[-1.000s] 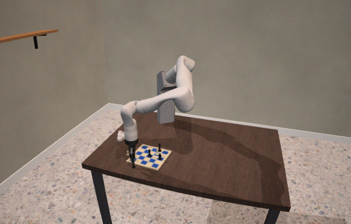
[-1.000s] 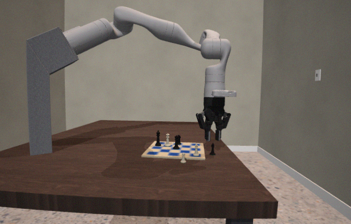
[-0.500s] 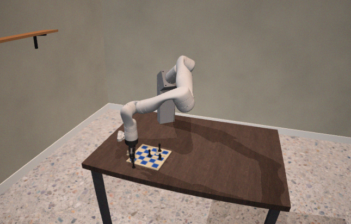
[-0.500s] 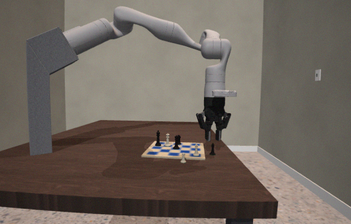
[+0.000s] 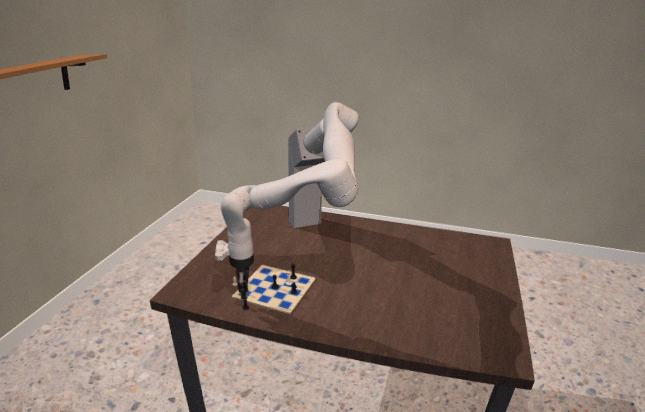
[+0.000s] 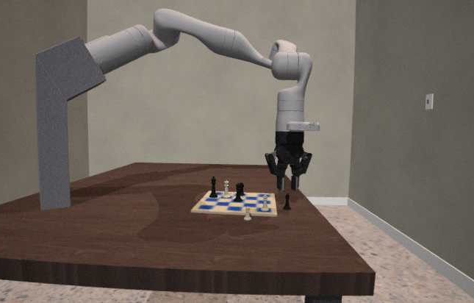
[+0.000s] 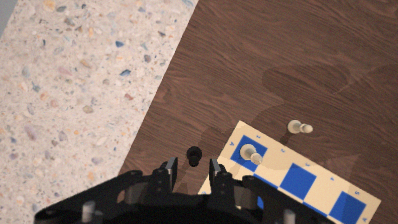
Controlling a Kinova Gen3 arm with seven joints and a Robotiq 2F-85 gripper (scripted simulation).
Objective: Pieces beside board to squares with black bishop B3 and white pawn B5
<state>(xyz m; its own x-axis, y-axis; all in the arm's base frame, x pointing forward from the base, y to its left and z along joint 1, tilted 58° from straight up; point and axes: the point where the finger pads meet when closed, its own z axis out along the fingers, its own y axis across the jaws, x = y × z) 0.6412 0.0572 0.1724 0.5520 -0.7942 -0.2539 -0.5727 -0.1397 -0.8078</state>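
The chessboard is 140 mm behind my hand and 70 mm below it. From my hand the other things lie so: black chess piece 230 mm behind, 30 mm below, 10 mm to the left; white queen 190 mm behind, 40 mm below, 20 mm to the left; white pawn 130 mm to the right, 70 mm behind, 60 mm below.
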